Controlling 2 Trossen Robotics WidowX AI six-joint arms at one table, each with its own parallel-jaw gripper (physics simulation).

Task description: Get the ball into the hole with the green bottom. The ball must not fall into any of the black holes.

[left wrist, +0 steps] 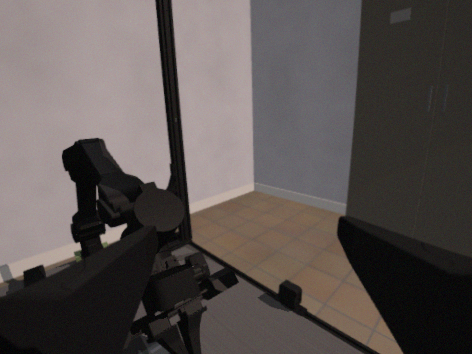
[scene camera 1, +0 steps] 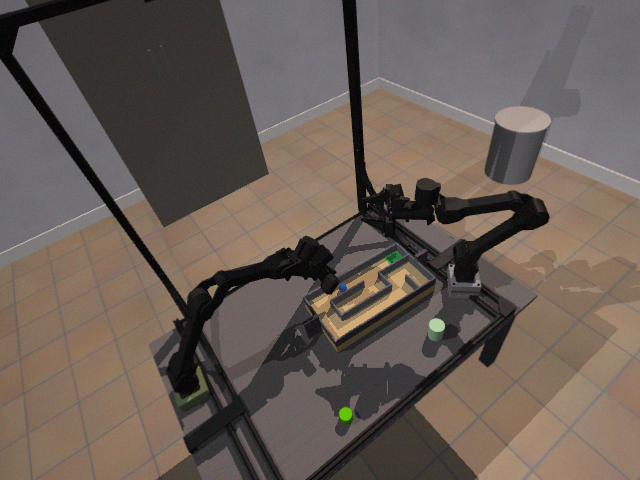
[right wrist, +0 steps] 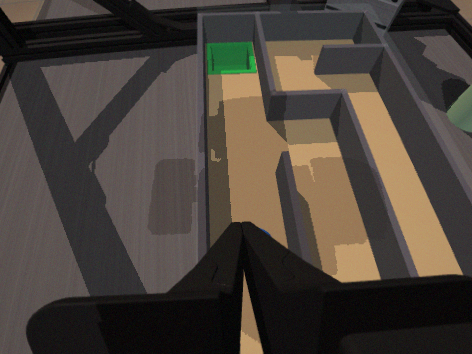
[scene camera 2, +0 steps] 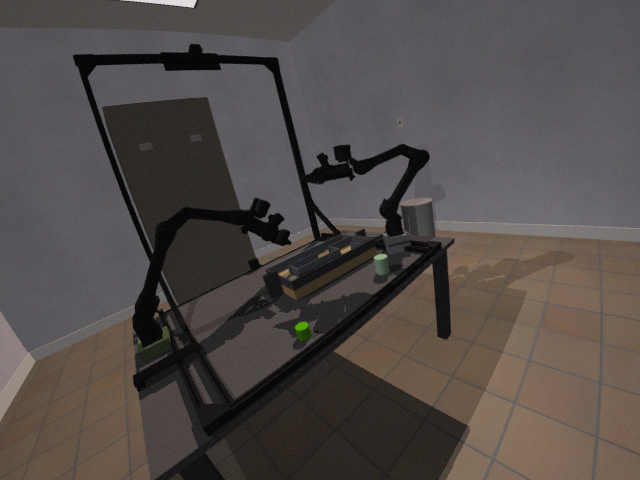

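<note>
A walled maze box [scene camera 1: 382, 320] [scene camera 2: 330, 279] [right wrist: 202, 150] with a tan floor stands on the table. A blue ball [scene camera 1: 342, 287] lies in the lane along its far long wall; a sliver of the ball [right wrist: 265, 233] shows behind the fingers in the right wrist view. The green-bottomed hole [scene camera 1: 393, 256] [right wrist: 231, 57] is at the far end of that lane. No black hole can be made out. My right gripper [scene camera 1: 330, 284] [scene camera 2: 289, 241] [right wrist: 240, 231] is shut and empty, over the lane close to the ball. My left gripper [scene camera 1: 366, 200] [scene camera 2: 306, 179] [left wrist: 248, 230] is open and empty, high beyond the box.
Inner walls divide the maze. A pale green cylinder [scene camera 1: 436, 329] [scene camera 2: 381, 264] [right wrist: 465, 112] stands beside the box, and a bright green cylinder [scene camera 1: 345, 414] [scene camera 2: 302, 330] stands nearer the front table edge. A black frame post [scene camera 1: 354, 103] [scene camera 2: 289, 118] rises behind my left gripper.
</note>
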